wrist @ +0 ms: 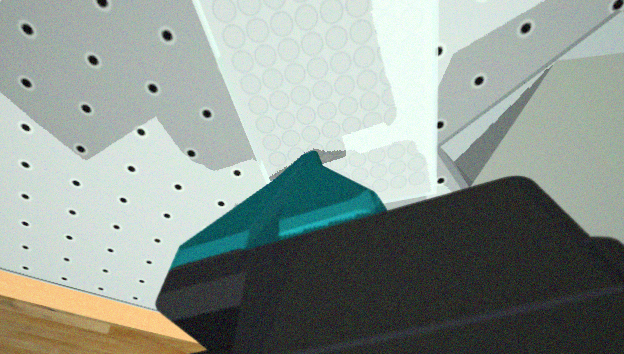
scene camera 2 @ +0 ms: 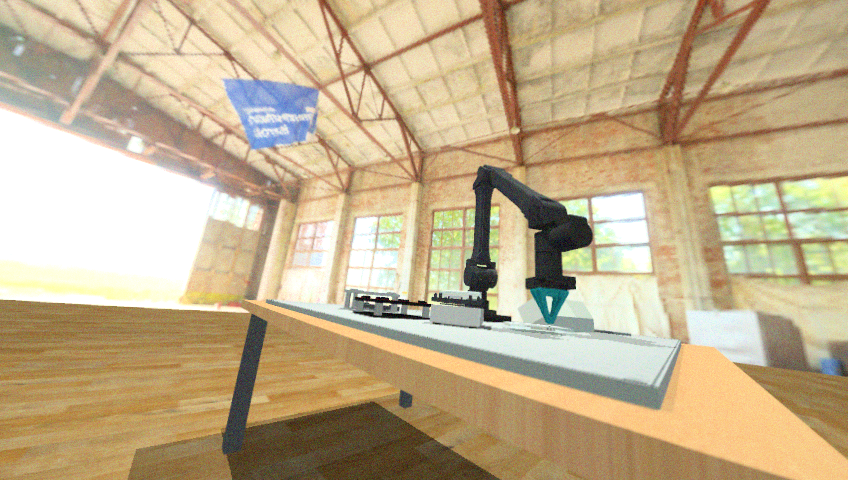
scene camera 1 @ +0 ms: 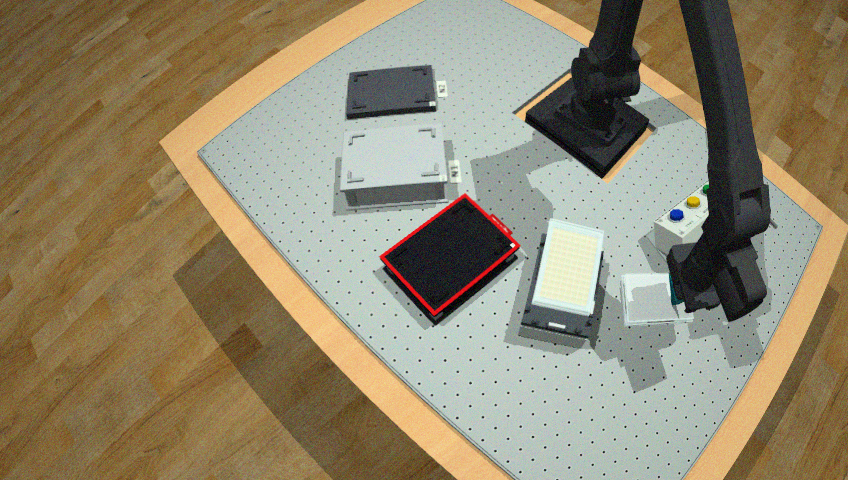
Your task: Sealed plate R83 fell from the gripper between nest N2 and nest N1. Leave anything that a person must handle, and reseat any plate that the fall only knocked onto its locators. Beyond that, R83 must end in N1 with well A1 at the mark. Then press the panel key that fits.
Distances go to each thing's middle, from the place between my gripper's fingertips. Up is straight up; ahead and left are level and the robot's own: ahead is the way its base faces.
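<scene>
Well plate R83 (scene camera 1: pixel 646 297): 3 cm to the right of my hand, 1 cm below it. Black plate with red rim (scene camera 1: pixel 453 252): 17 cm ahead of my hand, 33 cm to the right of it, 2 cm above it.
</scene>
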